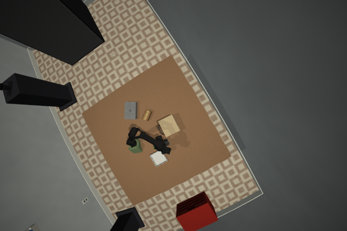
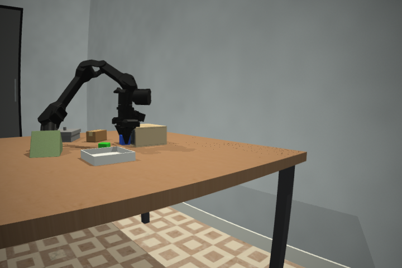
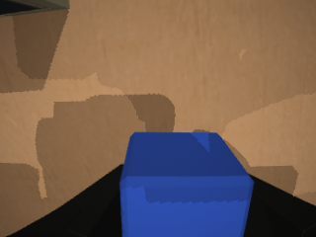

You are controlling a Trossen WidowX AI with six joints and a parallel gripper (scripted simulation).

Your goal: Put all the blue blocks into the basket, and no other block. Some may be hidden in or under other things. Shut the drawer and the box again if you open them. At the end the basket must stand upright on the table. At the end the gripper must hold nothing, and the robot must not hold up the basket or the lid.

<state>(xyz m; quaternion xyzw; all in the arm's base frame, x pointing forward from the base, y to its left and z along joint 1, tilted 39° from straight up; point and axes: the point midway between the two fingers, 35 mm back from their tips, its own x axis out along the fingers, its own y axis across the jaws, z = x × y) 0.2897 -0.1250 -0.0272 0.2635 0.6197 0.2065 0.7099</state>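
The white basket lies 14 cm to the right of my hand, 12 cm behind it and 5 cm below it. Round my hand: brown box (34 cm to the left, 3 cm below, 3 cm behind); grey lidded box (46 cm to the left, 18 cm behind, 1 cm below); tan drawer unit (15 cm ahead, 14 cm to the left, 2 cm below).
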